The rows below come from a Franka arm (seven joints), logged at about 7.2 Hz.
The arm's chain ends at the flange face. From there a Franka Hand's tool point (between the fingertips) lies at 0.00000 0.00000 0.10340 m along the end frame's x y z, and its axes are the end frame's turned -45 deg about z.
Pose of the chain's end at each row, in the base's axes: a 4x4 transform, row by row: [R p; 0 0 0 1], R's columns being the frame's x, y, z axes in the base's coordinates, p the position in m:
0.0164, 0.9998, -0.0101, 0.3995; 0.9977, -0.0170, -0.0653, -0.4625; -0.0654, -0.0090, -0.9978, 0.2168; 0, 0, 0, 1
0.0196, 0.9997, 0.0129, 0.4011; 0.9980, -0.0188, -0.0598, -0.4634; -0.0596, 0.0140, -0.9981, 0.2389; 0, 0, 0, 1
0.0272, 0.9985, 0.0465, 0.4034; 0.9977, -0.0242, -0.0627, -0.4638; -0.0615, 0.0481, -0.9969, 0.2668; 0, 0, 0, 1
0.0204, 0.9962, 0.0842, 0.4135; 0.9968, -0.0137, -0.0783, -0.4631; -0.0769, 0.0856, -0.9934, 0.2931; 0, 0, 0, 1
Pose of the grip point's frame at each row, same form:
-0.6954, 0.7186, -0.0101, 0.3985; 0.7175, 0.6935, -0.0653, -0.4693; -0.0399, -0.0526, -0.9978, 0.1136; 0, 0, 0, 1
-0.6930, 0.7208, 0.0129, 0.4024; 0.7190, 0.6924, -0.0598, -0.4696; -0.0520, -0.0322, -0.9981, 0.1357; 0, 0, 0, 1
-0.6868, 0.7253, 0.0465, 0.4082; 0.7226, 0.6884, -0.0627, -0.4703; -0.0775, -0.0095, -0.9969, 0.1637; 0, 0, 0, 1
-0.6900, 0.7188, 0.0842, 0.4222; 0.7145, 0.6952, -0.0783, -0.4712; -0.1149, 0.0062, -0.9934, 0.1904; 0, 0, 0, 1

